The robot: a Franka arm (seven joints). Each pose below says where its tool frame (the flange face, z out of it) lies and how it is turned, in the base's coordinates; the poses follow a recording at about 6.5 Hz.
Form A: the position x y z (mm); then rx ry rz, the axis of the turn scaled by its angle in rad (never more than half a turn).
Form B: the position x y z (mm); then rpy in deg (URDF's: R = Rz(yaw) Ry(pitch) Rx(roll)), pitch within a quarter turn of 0, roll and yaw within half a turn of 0. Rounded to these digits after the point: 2 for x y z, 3 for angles.
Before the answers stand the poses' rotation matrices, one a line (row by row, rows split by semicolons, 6 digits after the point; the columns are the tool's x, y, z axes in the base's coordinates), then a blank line. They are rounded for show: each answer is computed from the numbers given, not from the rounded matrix.
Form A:
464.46, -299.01, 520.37, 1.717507, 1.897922, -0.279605
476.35, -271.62, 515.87, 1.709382, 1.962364, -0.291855
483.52, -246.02, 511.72, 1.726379, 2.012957, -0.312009
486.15, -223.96, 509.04, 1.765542, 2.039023, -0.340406
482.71, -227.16, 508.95, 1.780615, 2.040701, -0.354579
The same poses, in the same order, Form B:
-0.023402 0.964741 0.262160; 0.848150 0.157981 -0.505651; -0.529238 0.210518 -0.821942
-0.071200 0.968558 0.238383; 0.857264 0.181597 -0.481789; -0.509930 0.170054 -0.843239
-0.100472 0.974728 0.199527; 0.868589 0.183737 -0.460212; -0.485242 0.127069 -0.865098
-0.105493 0.982668 0.152432; 0.879862 0.163664 -0.446158; -0.463373 0.087053 -0.881877
-0.102372 0.985450 0.135679; 0.881924 0.153005 -0.445869; -0.460141 0.074014 -0.884755

464.46, -299.01, 520.37, 165.634, 31.954, 91.581
476.35, -271.62, 515.87, 168.598, 30.659, 94.748
483.52, -246.02, 511.72, 171.644, 29.028, 96.598
486.15, -223.96, 509.04, 174.362, 27.605, 96.837
482.71, -227.16, 508.95, 175.218, 27.396, 96.621

